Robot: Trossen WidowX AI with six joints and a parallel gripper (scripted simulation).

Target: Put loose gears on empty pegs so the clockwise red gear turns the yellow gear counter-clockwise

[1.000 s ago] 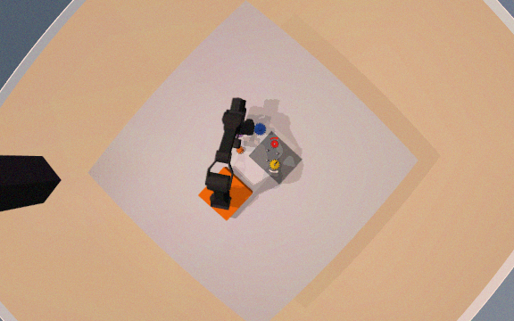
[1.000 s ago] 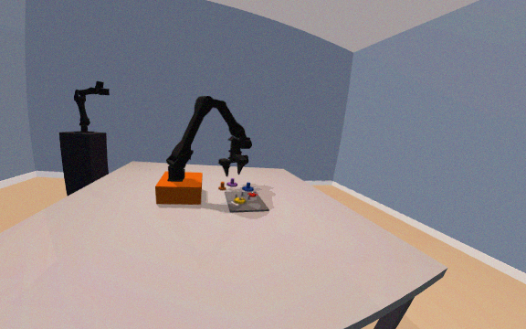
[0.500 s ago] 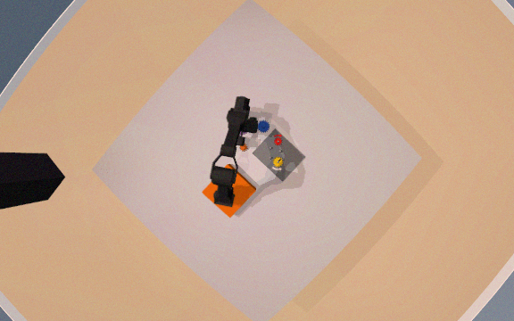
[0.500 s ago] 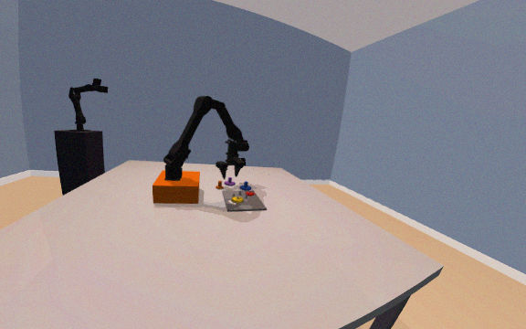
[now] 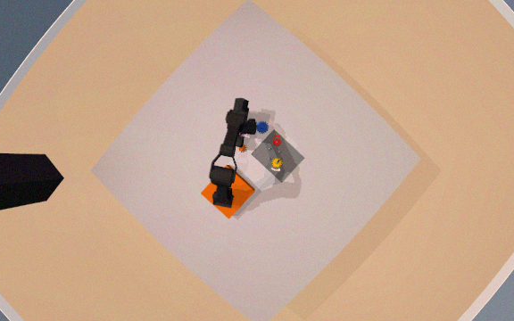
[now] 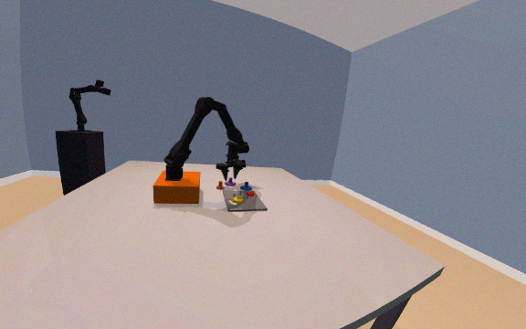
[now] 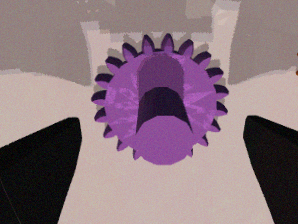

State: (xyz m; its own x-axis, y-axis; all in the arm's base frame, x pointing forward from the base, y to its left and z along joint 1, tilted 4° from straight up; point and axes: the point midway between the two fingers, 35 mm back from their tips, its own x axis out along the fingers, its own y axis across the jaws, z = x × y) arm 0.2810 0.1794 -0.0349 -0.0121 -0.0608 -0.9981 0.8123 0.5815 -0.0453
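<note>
The purple gear lies 10 mm below my gripper tip. Round my gripper tip: orange gear: 70 mm to the right, 60 mm behind, 10 mm below; then blue gear: 80 mm ahead, 70 mm to the right, 10 mm below; then red gear: 170 mm to the right, 80 mm ahead, 10 mm below.
</note>
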